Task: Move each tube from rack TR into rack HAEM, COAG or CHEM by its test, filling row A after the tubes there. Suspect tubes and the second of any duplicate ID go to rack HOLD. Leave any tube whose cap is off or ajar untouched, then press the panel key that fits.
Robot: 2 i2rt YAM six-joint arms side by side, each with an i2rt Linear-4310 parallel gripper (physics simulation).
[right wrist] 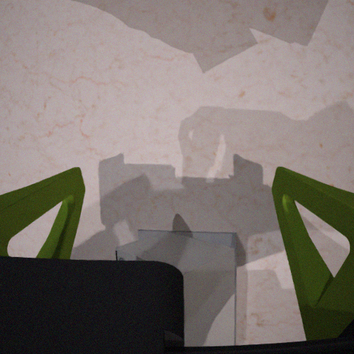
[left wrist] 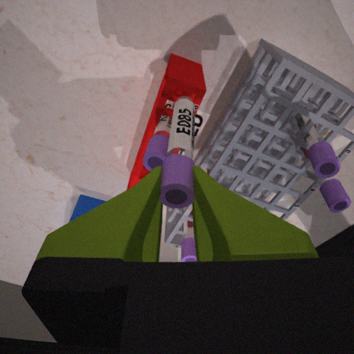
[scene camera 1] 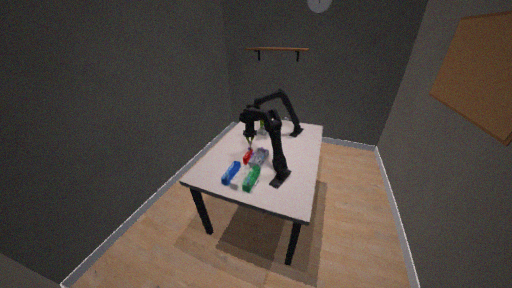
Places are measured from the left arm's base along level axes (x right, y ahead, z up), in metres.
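Where they show: left gripper, fingertip midpoint: (scene camera 1: 250, 143); right gripper, fingertip midpoint: (scene camera 1: 256, 128); left arm's base, origin of the base link: (scene camera 1: 280, 178); right arm's base, origin of the base link: (scene camera 1: 296, 132).
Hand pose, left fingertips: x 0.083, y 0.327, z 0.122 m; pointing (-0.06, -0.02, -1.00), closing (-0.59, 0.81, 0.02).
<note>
Things, the pixels of their top centre, and the offset from my left fingertips. "spot": a spot on its surface instead.
- red rack, middle of its top: (scene camera 1: 248, 153) dx -0.043, dy -0.009, dz -0.065 m
- grey rack, surface spot: (scene camera 1: 261, 158) spot: dx -0.060, dy -0.149, dz -0.042 m
- blue rack, middle of its top: (scene camera 1: 231, 169) dx -0.260, dy -0.031, dz -0.065 m
- green rack, surface spot: (scene camera 1: 249, 179) spot: dx -0.282, dy -0.213, dz -0.037 m
My left gripper (scene camera 1: 250, 143) (left wrist: 177, 176) is shut on a purple-capped tube (left wrist: 183, 125) labelled ED85, held cap toward the camera, in front of the red rack in the left wrist view. The red rack (scene camera 1: 247, 156) (left wrist: 186, 70) holds another purple-capped tube (left wrist: 156, 149); its HOLD label is mostly hidden. The grey rack (scene camera 1: 259, 157) (left wrist: 300, 60) stands beside it, with purple-capped tubes (left wrist: 324, 159) (left wrist: 335, 195) at its right side. One more purple-capped tube (left wrist: 188, 247) shows between the fingers, farther down. My right gripper (scene camera 1: 262, 123) (right wrist: 178, 177) is open and empty.
The blue rack (scene camera 1: 231, 172) (left wrist: 86, 204) and green rack (scene camera 1: 251, 179) stand near the table's front edge, with something whitish between them. A pale grey box (right wrist: 210, 260) lies below the right gripper. The arms cast shadows on the table (right wrist: 125, 80).
</note>
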